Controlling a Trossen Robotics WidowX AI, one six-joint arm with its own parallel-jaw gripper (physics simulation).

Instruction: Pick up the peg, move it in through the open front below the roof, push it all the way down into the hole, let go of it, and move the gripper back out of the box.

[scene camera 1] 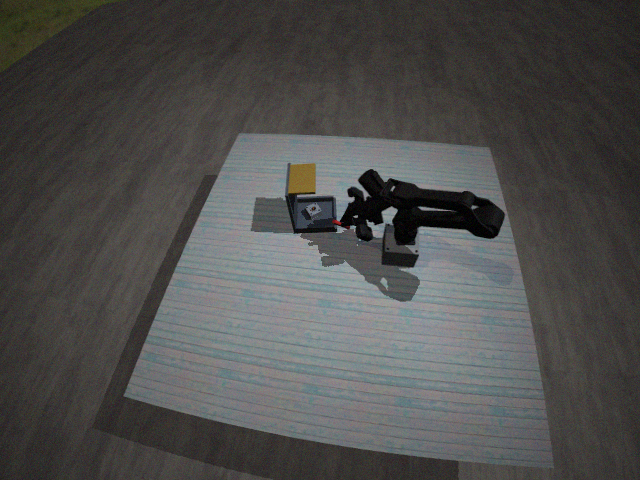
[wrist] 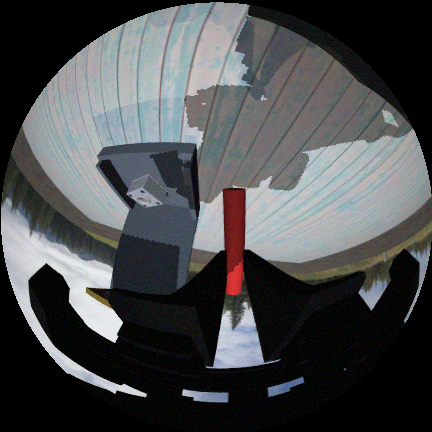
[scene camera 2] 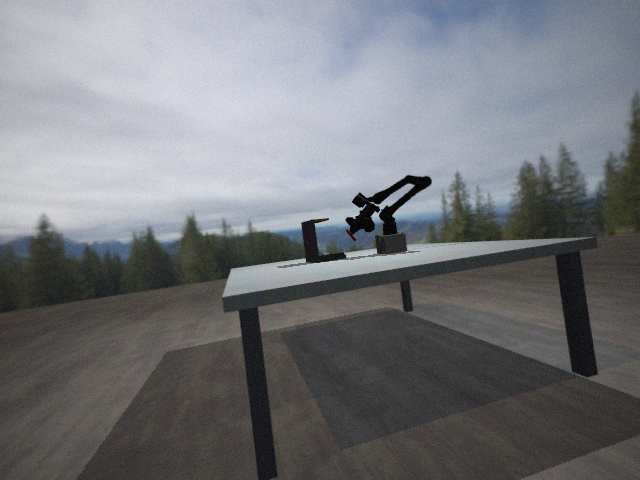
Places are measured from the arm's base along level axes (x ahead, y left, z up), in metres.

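Where they show: gripper, fingertip midpoint: (scene camera 1: 340,223) (wrist: 234,255) (scene camera 2: 350,234); arm's base, link origin: (scene camera 1: 404,236) (scene camera 2: 390,234).
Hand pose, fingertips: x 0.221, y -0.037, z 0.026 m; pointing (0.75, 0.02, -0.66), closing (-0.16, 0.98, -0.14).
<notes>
Things, the pixels of their top centre, and the offset from my fingertips. Level surfaces: height alone.
- red peg, top centre: (wrist: 227,296) (scene camera 1: 341,218) (scene camera 2: 350,228) 0.002 m back, 0.001 m right, 0.029 m up
- yellow roof, top centre: (wrist: 121,309) (scene camera 1: 310,177) (scene camera 2: 320,219) 0.103 m ahead, 0.129 m right, 0.099 m up
- light block with the round hole, top centre: (wrist: 142,200) (scene camera 1: 313,208) 0.111 m ahead, 0.138 m right, 0.084 m down
- striped table top, surface height: 0.125 m down
My gripper (scene camera 1: 343,225) (scene camera 2: 351,234) (wrist: 234,255) is shut on the red peg (scene camera 1: 337,223) (scene camera 2: 350,235) (wrist: 234,215), which is tilted and held above the table, outside the box. The box has a dark grey floor tray with low rims, a tall back wall (scene camera 2: 310,240) (wrist: 150,255) and a yellow roof (scene camera 1: 301,178) (scene camera 2: 320,220). In scene camera 1 the peg shows at the right side of the tray. A light block with the round hole (scene camera 1: 312,209) (wrist: 144,198) stands inside on the tray floor. In the wrist view the block is left of the peg.
The arm's grey base block (scene camera 1: 400,252) (scene camera 2: 391,243) stands on the striped table top (scene camera 1: 330,341) (scene camera 2: 289,279), to the right of the box. The roof overhangs from the top of the back wall. Shadows of the arm and the box fall across the table.
</notes>
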